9 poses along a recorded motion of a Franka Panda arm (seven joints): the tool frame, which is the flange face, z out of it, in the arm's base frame.
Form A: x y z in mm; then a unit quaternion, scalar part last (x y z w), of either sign.
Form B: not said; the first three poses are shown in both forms.
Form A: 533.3 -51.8 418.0 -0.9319 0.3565 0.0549 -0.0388
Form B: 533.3 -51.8 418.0 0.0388 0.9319 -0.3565 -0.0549
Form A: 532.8 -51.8 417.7 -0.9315 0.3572 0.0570 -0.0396
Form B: 532.8 -51.8 417.7 0.0396 0.9315 -0.3572 -0.0570
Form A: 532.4 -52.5 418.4 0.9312 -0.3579 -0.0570 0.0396
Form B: 532.4 -52.5 418.4 0.0396 0.9312 -0.3579 -0.0570
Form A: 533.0 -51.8 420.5 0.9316 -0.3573 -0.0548 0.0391
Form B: 533.0 -51.8 420.5 0.0391 0.9316 -0.3573 -0.0548
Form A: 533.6 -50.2 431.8 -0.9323 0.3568 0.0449 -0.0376
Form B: 533.6 -50.2 431.8 0.0376 0.9323 -0.3568 -0.0449
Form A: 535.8 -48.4 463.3 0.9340 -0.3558 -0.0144 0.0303
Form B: 535.8 -48.4 463.3 0.0303 0.9340 -0.3558 -0.0144
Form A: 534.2 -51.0 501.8 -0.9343 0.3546 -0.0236 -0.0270
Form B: 534.2 -51.0 501.8 0.0270 0.9343 -0.3546 0.0236
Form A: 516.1 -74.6 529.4 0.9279 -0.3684 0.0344 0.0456
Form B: 516.1 -74.6 529.4 0.0456 0.9279 -0.3684 0.0344
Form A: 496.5 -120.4 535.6 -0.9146 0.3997 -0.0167 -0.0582
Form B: 496.5 -120.4 535.6 0.0582 0.9146 -0.3997 0.0167
